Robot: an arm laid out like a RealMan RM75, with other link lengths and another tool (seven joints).
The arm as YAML. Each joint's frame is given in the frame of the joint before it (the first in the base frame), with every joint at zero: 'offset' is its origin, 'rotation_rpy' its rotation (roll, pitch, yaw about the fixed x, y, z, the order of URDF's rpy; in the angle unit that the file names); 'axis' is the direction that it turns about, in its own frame. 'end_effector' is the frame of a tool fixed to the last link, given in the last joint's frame.
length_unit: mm
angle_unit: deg
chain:
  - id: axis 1
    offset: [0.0, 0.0, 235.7]
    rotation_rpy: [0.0, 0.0, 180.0]
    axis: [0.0, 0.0, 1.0]
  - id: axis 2
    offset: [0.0, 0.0, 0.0]
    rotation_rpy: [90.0, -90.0, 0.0]
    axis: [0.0, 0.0, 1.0]
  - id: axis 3
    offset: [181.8, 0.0, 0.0]
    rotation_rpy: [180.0, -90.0, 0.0]
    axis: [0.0, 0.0, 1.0]
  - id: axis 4
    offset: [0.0, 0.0, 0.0]
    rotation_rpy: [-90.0, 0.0, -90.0]
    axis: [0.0, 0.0, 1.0]
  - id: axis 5
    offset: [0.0, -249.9, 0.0]
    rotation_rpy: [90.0, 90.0, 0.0]
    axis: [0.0, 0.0, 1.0]
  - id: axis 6
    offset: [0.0, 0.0, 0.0]
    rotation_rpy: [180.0, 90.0, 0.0]
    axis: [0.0, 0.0, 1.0]
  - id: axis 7
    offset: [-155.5, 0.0, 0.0]
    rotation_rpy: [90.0, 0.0, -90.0]
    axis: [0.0, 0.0, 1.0]
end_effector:
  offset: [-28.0, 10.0, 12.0]
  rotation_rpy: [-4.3, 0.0, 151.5]
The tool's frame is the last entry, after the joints.
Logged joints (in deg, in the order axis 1, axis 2, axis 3, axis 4, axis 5, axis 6, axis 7), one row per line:
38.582 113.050 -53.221 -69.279 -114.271 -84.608 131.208
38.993 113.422 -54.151 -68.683 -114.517 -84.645 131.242
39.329 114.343 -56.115 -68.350 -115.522 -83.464 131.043
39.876 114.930 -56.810 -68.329 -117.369 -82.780 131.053
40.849 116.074 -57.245 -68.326 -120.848 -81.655 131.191
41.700 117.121 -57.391 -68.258 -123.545 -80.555 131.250
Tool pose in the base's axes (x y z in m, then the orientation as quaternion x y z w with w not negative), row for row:
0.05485 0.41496 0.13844 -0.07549 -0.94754 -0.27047 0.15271
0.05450 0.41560 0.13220 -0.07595 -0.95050 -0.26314 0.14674
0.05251 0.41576 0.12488 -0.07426 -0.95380 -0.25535 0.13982
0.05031 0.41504 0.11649 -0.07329 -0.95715 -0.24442 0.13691
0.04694 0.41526 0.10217 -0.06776 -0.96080 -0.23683 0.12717
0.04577 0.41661 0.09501 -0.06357 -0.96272 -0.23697 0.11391
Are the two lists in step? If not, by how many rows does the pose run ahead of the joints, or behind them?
The pose runs 2 rows behind the joints: the pose in row i belongs to the joints in row i - 2.
